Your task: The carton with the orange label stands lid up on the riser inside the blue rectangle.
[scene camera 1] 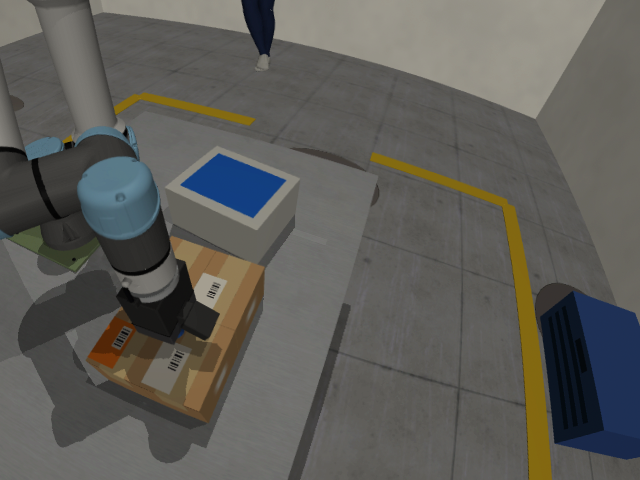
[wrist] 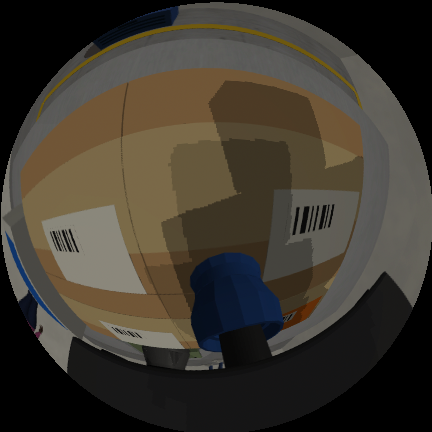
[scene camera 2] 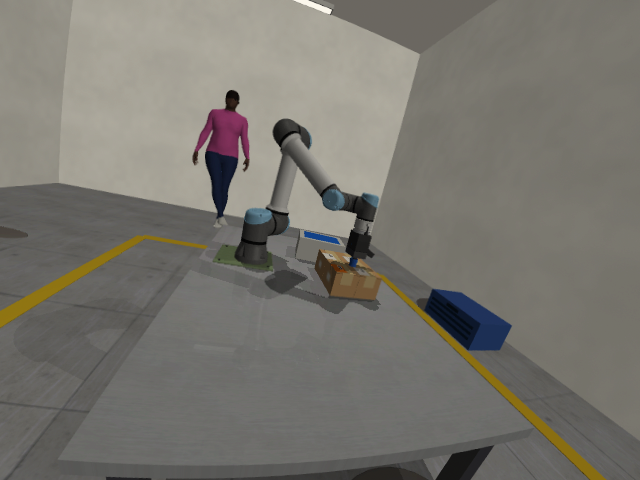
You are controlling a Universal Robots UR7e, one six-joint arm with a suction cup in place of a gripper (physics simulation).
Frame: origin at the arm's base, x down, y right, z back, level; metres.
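Seen in the pictures: hand, tool point: point(wrist: 226, 281) point(scene camera 2: 352, 265); arm's base, link origin: point(scene camera 1: 73, 227) point(scene camera 2: 251, 258).
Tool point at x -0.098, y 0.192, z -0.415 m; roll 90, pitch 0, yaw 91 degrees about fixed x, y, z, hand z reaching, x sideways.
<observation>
Offsets run from my tool point to a thing's middle. "pt": to the spot under its first point. Level surfaces: height alone.
Tan cartons point(scene camera 1: 227, 310) point(scene camera 2: 347, 281) lie packed together as one block on the grey table @[dx +0.103 m] point(scene camera 1: 289, 320), lids up. The carton with the orange label @[pt dx +0.000, dy +0.058, dz +0.096 m] point(scene camera 1: 108, 341) point(wrist: 308, 313) is at the block's front left corner in scene camera 1. My blue suction cup point(scene camera 1: 179, 335) point(scene camera 2: 353, 262) point(wrist: 231, 282) presses down on the block's top, just beside the orange label. The block sits flat on the table. The white riser @[dx +0.043, dy -0.367, dz +0.035 m] point(scene camera 1: 222, 227) point(scene camera 2: 306, 250) with the blue rectangle @[dx -0.017, dy -0.367, dz +0.035 m] point(scene camera 1: 232, 183) point(scene camera 2: 321, 238) stands right behind the block, and nothing is on it.
A person point(scene camera 2: 223, 154) point(scene camera 1: 261, 30) in a pink top walks on the floor behind the table. A blue crate point(scene camera 1: 594, 371) point(scene camera 2: 468, 320) lies on the floor to the right, beyond the yellow floor line point(scene camera 1: 522, 289). The arm's base point(scene camera 2: 252, 237) stands left of the riser.
</observation>
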